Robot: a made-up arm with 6 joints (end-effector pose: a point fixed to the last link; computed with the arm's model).
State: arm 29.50 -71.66 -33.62 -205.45 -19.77 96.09
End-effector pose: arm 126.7 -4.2 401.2 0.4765 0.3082 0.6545 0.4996
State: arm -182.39 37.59 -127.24 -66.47 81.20 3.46
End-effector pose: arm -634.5 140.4 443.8 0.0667 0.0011 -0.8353 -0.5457
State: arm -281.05 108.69 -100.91 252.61 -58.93 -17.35
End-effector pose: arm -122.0 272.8 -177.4 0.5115 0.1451 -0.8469 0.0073
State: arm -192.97 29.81 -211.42 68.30 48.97 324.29
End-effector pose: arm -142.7 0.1 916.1 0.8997 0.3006 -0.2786 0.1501
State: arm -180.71 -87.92 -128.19 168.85 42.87 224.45
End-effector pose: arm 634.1 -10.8 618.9 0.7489 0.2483 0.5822 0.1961
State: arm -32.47 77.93 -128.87 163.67 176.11 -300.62
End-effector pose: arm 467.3 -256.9 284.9 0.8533 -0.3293 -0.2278 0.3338
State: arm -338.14 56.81 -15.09 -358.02 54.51 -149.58
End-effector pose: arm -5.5 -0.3 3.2 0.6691 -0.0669 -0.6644 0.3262
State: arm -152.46 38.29 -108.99 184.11 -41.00 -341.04
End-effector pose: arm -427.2 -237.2 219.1 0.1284 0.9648 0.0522 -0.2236
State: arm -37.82 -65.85 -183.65 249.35 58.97 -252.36
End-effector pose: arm -591.9 382.7 480.4 0.0311 0.7227 0.1700 -0.6692
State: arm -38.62 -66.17 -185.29 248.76 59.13 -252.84
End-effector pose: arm -589.3 392.9 462.8 0.0311 0.7344 0.1626 -0.6582
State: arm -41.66 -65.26 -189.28 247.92 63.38 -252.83
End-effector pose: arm -572.1 412.7 435.9 0.0504 0.7603 0.1557 -0.6287
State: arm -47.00 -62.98 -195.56 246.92 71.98 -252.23
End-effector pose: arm -534.8 436.9 401.4 0.0953 0.7942 0.1454 -0.5822
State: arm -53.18 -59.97 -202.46 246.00 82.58 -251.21
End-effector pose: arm -484.2 452.6 369.6 0.1573 0.8211 0.1310 -0.5328
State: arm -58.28 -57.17 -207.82 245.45 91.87 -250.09
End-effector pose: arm -438.3 455.5 351.3 0.2142 0.8332 0.1188 -0.4958
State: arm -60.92 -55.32 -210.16 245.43 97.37 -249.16
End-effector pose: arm -413.8 451.8 349.9 0.2458 0.8349 0.1163 -0.4785
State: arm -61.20 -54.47 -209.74 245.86 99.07 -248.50
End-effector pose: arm -411.3 447.3 361.0 0.2508 0.8328 0.1236 -0.4777
